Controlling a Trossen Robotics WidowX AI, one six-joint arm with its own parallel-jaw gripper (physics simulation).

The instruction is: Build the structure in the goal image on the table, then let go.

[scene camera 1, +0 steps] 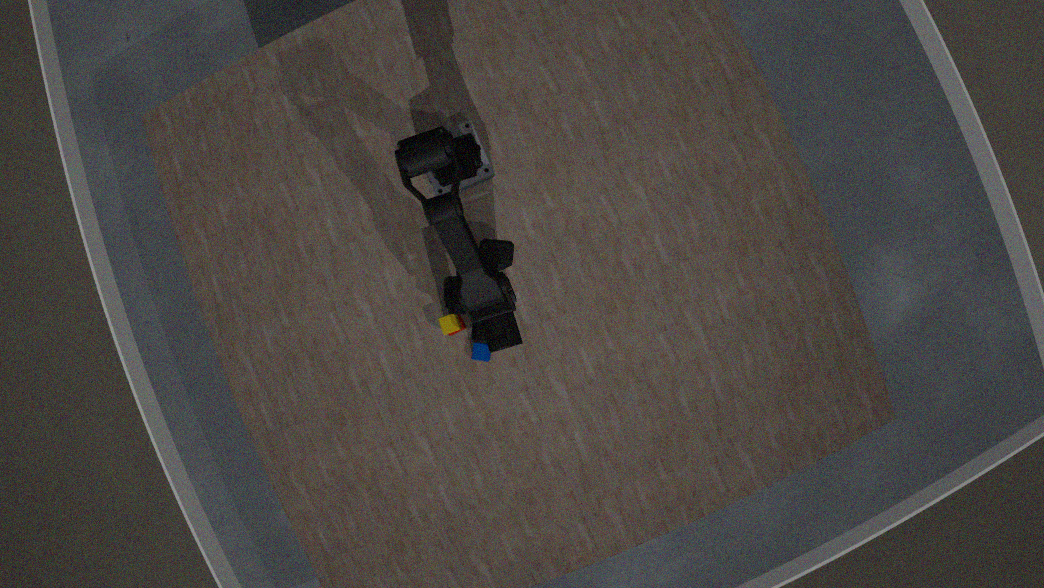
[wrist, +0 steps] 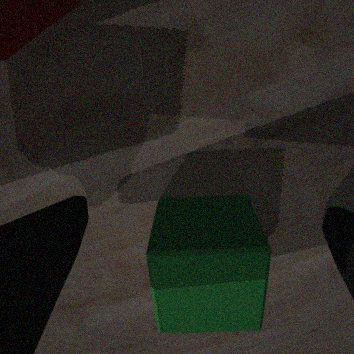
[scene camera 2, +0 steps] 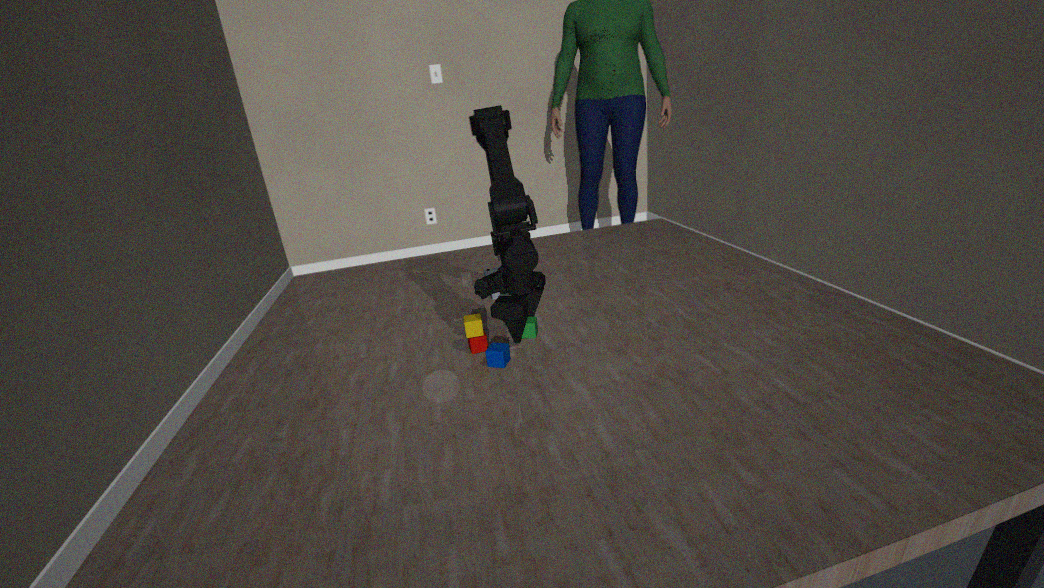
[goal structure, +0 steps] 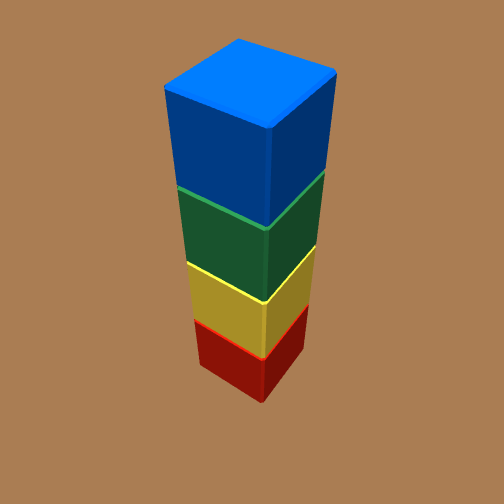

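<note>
A green cube (scene camera 2: 531, 327) (wrist: 207, 265) stands on the table, between the spread fingers in the wrist view. My gripper (scene camera 2: 520, 333) (wrist: 208, 213) is open and low around it, with gaps on both sides in the wrist view. A yellow cube (scene camera 1: 450, 324) (scene camera 2: 473, 325) rests on a red cube (scene camera 1: 460, 327) (scene camera 2: 478, 344), whose dark red surface also shows at the top left of the wrist view (wrist: 27, 22). A blue cube (scene camera 1: 480, 352) (scene camera 2: 497, 356) sits on the table near that stack. In scene camera 1, the arm hides the green cube and my fingers.
The arm's grey base plate (scene camera 1: 487, 169) is behind the cubes on the wooden table (scene camera 1: 620, 438) (scene camera 2: 620, 452). The yellow and red stack and the blue cube are close to the gripper. A person in a green top (scene camera 2: 610, 51) stands beyond the table's back.
</note>
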